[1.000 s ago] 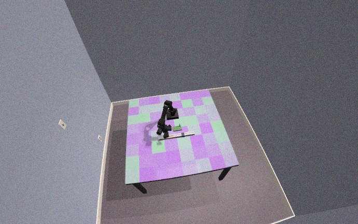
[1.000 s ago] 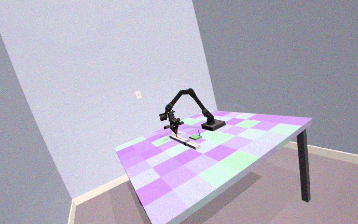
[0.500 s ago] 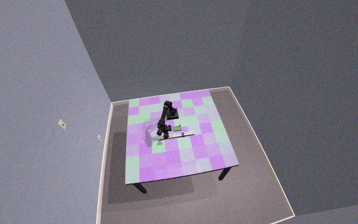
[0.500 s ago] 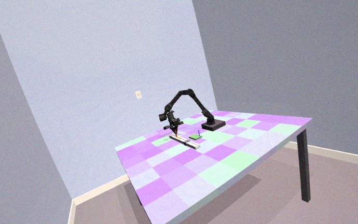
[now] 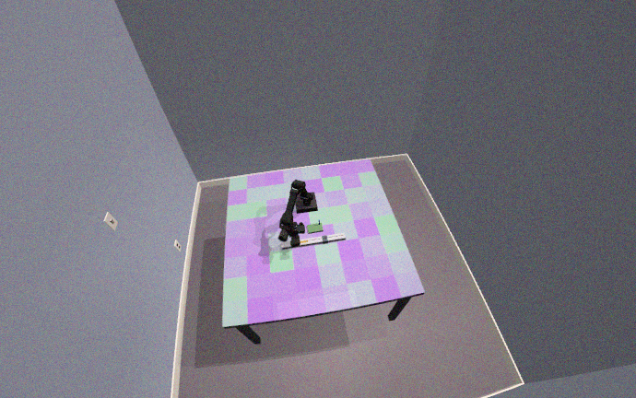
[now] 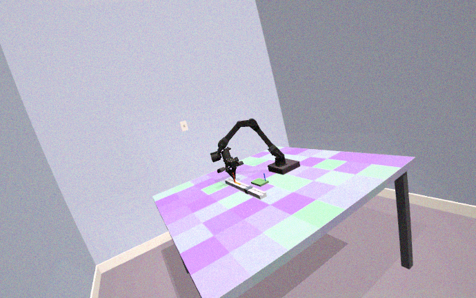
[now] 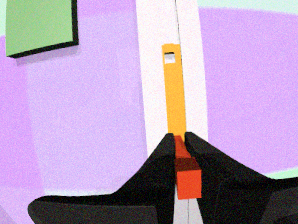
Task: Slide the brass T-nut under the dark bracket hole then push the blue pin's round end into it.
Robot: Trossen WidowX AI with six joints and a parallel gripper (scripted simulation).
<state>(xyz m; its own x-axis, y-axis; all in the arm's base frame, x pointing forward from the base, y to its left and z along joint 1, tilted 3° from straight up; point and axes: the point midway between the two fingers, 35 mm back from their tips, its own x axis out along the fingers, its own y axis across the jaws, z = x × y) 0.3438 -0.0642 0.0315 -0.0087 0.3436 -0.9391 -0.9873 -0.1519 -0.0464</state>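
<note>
The blue pin lies 160 mm behind my gripper tip, 150 mm to the left of it and 20 mm below it. Round my gripper tip: green tray (140 mm behind, 130 mm to the left, 40 mm below).
</note>
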